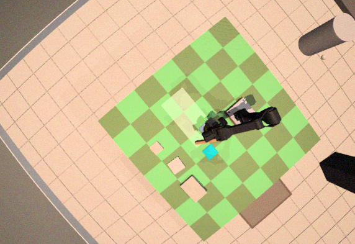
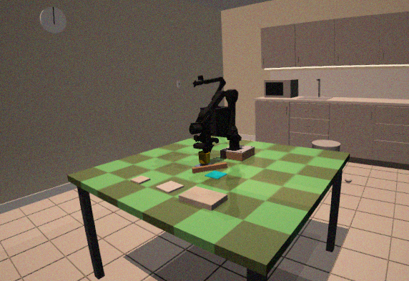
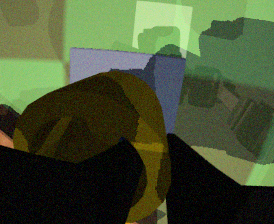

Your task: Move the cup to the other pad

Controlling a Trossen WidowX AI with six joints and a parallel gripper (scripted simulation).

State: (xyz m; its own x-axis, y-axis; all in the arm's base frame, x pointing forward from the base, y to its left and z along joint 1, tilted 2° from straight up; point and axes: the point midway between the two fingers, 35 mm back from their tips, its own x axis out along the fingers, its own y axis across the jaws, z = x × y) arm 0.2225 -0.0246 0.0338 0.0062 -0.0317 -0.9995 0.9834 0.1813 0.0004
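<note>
The cyan pad is 170 mm to the left of my gripper tip, 90 mm ahead of it and 60 mm below it. The rest, counted from my gripper tip: wooden bar 90 mm to the left, 60 mm ahead, 50 mm below; then yellow cup 20 mm ahead, 10 mm to the left.
</note>
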